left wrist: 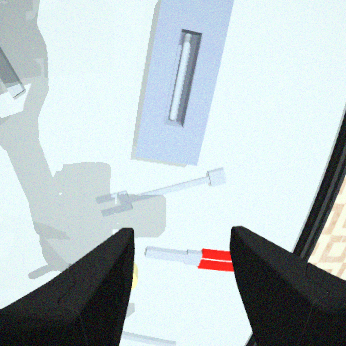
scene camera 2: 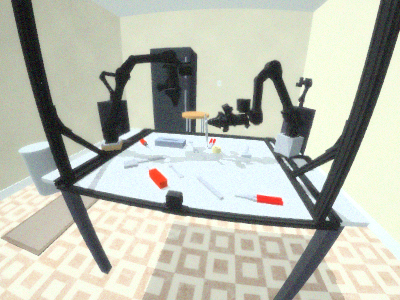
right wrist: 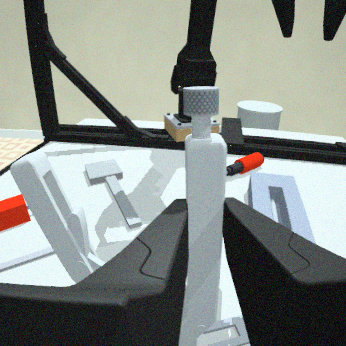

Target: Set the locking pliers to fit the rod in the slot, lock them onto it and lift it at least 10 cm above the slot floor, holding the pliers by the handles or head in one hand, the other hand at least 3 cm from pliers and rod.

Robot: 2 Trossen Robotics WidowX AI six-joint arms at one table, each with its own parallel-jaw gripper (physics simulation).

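Frame: origin at the left arm's base, x ahead, y left, z up, level; centimetres.
Seen in the pictures: left gripper, fingertip midpoint: [left wrist: 182, 237] [scene camera 2: 175, 106] [right wrist: 307, 38]; right gripper, fingertip midpoint: [right wrist: 203, 209]; left arm's base at its link origin: [scene camera 2: 111, 141] [right wrist: 190, 117]; right arm's base at its link origin: [scene camera 2: 290, 135].
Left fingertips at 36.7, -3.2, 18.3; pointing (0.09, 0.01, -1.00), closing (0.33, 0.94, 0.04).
Note:
Pixels of each thing's middle, then the offset from my left fingertips to it, as dx, dy, dz. "spot": a spot on its surface instead.
- grey locking pliers at a spot on its surface: [right wrist: 205, 165] spot: +12.7, -15.3, -4.2
- handle with the knurled adjusting knob, surface spot: [right wrist: 201, 101] spot: +12.4, -15.4, -2.2
- handle at a spot on its surface: [right wrist: 47, 215] spot: +11.2, -20.6, -6.2
- blue-grey slotted block at the middle of its body: [left wrist: 180, 78] [right wrist: 275, 215] [scene camera 2: 170, 142] -3.4, +3.2, -22.0
- light rod at the middle of its body: [left wrist: 179, 77] [right wrist: 274, 219] -3.3, +3.2, -22.7
- wrench at the middle of its body: [left wrist: 160, 191] +9.3, -3.5, -23.4
- small red-handled pliers at the middle of its body: [left wrist: 200, 258] [scene camera 2: 211, 143] +22.0, -1.7, -23.3
- yellow ring at the middle of its body: [scene camera 2: 216, 149] +20.0, -13.8, -22.5
- red screwdriver at the middle of its body: [right wrist: 233, 168] [scene camera 2: 145, 144] -18.0, +4.7, -22.4
- hammer at the middle of its body: [right wrist: 111, 189] [scene camera 2: 145, 161] -18.4, -16.8, -23.1
- red-handled tool at the middle of its body: [right wrist: 12, 211] [scene camera 2: 154, 174] -14.8, -31.8, -22.2
- long bar at the middle of its body: [scene camera 2: 208, 186] +3.6, -43.7, -23.2
The grey locking pliers [scene camera 2: 206, 136] [right wrist: 205, 165] are held above the table by my right gripper [scene camera 2: 209, 121] [right wrist: 203, 209], which is shut on the handle with the knurled adjusting knob [right wrist: 201, 101]. The other handle [right wrist: 47, 215] stands spread out at the left in the right wrist view; the jaws are hidden there. The blue-grey slotted block [scene camera 2: 170, 143] [left wrist: 152, 100] [right wrist: 259, 192] lies on the table. The light rod [left wrist: 180, 80] lies in its slot. My left gripper [scene camera 2: 173, 98] [left wrist: 182, 237] [right wrist: 307, 38] is partly open and empty, high above the table.
A wrench [left wrist: 170, 189] and small red-handled pliers [scene camera 2: 212, 141] [left wrist: 172, 254] lie near the block. A yellow ring [scene camera 2: 216, 149], a red screwdriver [scene camera 2: 143, 142] [right wrist: 250, 163], a hammer [scene camera 2: 131, 163] [right wrist: 103, 170], a red-handled tool [scene camera 2: 158, 178] and a long bar [scene camera 2: 210, 187] lie about.

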